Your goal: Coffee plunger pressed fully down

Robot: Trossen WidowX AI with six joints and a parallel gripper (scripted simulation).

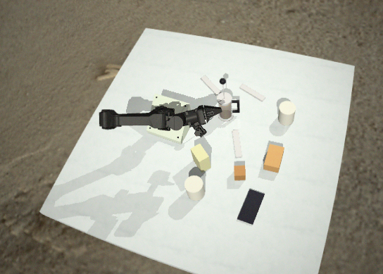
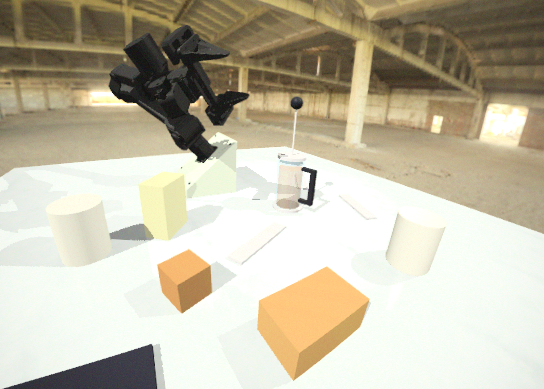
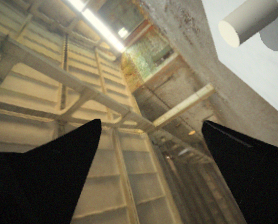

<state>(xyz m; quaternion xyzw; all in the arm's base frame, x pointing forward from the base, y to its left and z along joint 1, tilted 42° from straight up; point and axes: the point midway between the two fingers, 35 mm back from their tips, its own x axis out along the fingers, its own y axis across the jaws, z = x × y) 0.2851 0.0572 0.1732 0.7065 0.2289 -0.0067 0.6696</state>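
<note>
Right now the coffee press is 18 cm to the left of my gripper tip, 17 cm below it and 3 cm behind it. Round my gripper tip: orange block (28 cm below, 24 cm ahead, 3 cm to the right); pale yellow block (25 cm below, 12 cm to the right, 8 cm behind); dark flat plate (30 cm below, 27 cm to the right, 19 cm ahead).
</note>
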